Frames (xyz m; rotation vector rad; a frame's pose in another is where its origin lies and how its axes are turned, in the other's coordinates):
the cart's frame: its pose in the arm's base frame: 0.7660 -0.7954 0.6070 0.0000 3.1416 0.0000
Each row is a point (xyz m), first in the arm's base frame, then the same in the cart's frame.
Working: the arm's base frame: its pose in the cart's frame: 0.7660 0.7954 0.6070 0.0000 3.1416 0.0000

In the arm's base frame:
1: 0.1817 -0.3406 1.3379
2: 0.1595 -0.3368 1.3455
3: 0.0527 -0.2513 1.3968
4: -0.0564 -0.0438 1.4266
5: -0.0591 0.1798 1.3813
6: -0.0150 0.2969 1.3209
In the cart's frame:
1: 0.5843 0.4548 -0.7309
2: 0.6065 0.4586 -0.7385
3: 0.7133 0.5441 -0.7898
4: 0.8224 0.7516 -0.8196
5: 0.8251 0.9752 -0.7743
6: 0.7810 1.0923 -0.7139

